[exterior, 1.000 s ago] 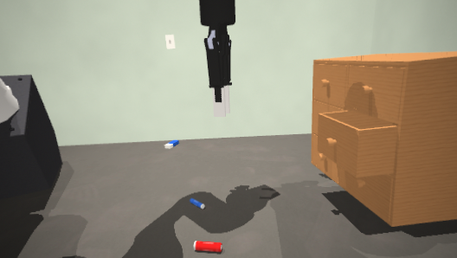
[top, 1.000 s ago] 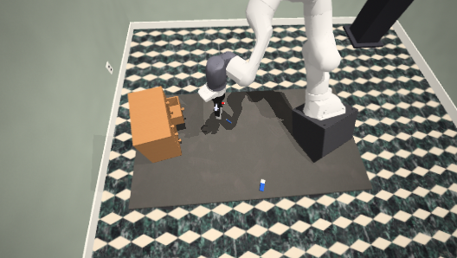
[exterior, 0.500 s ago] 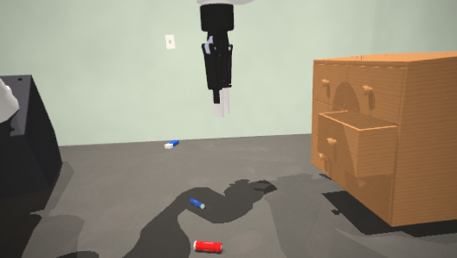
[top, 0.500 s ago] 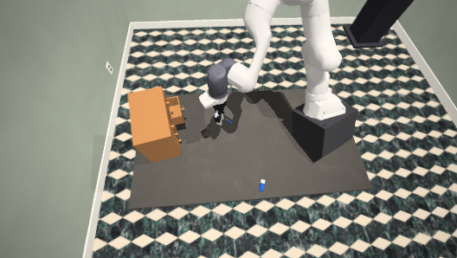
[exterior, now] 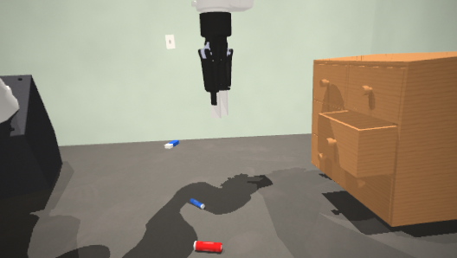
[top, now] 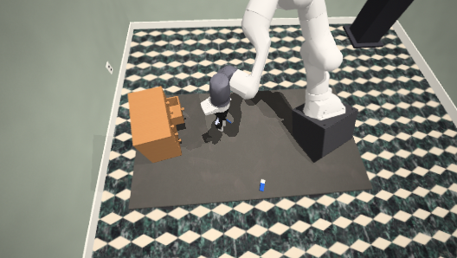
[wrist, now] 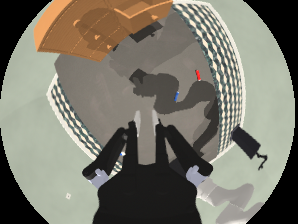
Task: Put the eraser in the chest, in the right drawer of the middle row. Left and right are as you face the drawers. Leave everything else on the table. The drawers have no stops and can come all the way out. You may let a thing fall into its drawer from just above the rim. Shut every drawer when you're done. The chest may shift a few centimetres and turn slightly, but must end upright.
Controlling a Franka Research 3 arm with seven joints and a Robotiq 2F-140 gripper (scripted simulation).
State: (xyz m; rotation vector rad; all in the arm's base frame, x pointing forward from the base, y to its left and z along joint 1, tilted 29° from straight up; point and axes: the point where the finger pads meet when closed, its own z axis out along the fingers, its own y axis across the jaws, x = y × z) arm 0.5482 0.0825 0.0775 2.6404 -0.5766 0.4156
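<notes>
Now: the eraser 310 mm to the left of my hand, 220 mm behind it and 210 mm below it. Round my hand: small blue cylinder 210 mm below, 130 mm to the right, 60 mm behind; then red cylinder 280 mm to the right, 210 mm below, 20 mm behind.
</notes>
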